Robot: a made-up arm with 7 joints. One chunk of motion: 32 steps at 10 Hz.
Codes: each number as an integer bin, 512 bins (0 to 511) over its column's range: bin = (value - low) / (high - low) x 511, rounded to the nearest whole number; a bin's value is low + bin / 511 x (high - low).
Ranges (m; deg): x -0.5..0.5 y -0.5..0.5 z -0.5..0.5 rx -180..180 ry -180..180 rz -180..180
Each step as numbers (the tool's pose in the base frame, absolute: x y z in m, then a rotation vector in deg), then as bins.
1 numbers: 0.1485 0.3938 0.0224 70.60 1.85 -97.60
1 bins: 331 457 267 356 258 117
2 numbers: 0.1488 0.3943 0.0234 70.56 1.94 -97.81
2 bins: 332 457 267 356 258 117
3 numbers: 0.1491 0.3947 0.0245 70.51 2.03 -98.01
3 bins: 332 457 268 356 258 116
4 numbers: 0.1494 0.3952 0.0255 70.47 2.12 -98.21
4 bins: 332 457 269 356 259 116
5 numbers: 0.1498 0.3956 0.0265 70.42 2.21 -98.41
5 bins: 332 458 269 355 259 116
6 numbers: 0.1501 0.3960 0.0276 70.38 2.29 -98.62
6 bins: 332 458 270 355 259 116
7 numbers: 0.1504 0.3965 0.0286 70.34 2.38 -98.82
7 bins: 332 458 270 355 259 115
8 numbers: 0.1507 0.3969 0.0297 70.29 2.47 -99.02
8 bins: 333 458 271 355 259 115
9 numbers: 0.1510 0.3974 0.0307 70.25 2.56 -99.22
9 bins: 333 459 271 355 259 115
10 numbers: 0.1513 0.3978 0.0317 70.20 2.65 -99.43
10 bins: 333 459 272 355 259 114
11 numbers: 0.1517 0.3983 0.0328 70.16 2.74 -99.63
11 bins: 333 459 272 355 259 114
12 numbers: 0.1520 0.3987 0.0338 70.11 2.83 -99.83
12 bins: 333 459 273 355 260 114
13 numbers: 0.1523 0.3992 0.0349 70.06 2.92 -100.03
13 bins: 333 459 273 355 260 114
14 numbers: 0.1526 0.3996 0.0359 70.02 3.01 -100.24
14 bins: 333 460 274 355 260 113
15 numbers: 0.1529 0.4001 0.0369 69.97 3.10 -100.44
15 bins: 334 460 274 355 260 113
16 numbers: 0.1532 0.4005 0.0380 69.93 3.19 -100.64
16 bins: 334 460 275 355 260 113
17 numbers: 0.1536 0.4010 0.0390 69.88 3.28 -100.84
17 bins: 334 460 275 355 260 112
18 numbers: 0.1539 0.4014 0.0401 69.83 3.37 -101.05
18 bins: 334 461 276 355 260 112
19 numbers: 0.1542 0.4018 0.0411 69.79 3.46 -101.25
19 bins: 334 461 277 355 260 112
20 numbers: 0.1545 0.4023 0.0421 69.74 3.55 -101.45
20 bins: 334 461 277 354 261 111
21 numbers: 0.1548 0.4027 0.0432 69.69 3.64 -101.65
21 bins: 335 461 278 354 261 111
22 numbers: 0.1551 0.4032 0.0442 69.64 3.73 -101.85
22 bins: 335 462 278 354 261 111
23 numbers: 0.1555 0.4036 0.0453 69.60 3.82 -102.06
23 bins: 335 462 279 354 261 111
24 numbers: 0.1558 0.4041 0.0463 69.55 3.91 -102.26
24 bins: 335 462 279 354 261 110
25 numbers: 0.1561 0.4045 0.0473 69.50 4.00 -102.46
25 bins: 335 462 280 354 261 110
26 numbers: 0.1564 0.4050 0.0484 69.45 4.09 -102.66
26 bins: 335 462 280 354 261 110
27 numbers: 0.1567 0.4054 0.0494 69.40 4.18 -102.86
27 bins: 336 463 281 354 261 109
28 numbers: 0.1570 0.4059 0.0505 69.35 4.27 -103.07
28 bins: 336 463 281 354 262 109
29 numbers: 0.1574 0.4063 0.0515 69.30 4.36 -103.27
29 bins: 336 463 282 354 262 109
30 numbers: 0.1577 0.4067 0.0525 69.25 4.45 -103.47
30 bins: 336 463 282 354 262 109
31 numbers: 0.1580 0.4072 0.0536 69.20 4.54 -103.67
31 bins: 336 464 283 354 262 108
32 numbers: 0.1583 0.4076 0.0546 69.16 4.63 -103.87
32 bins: 336 464 283 354 262 108
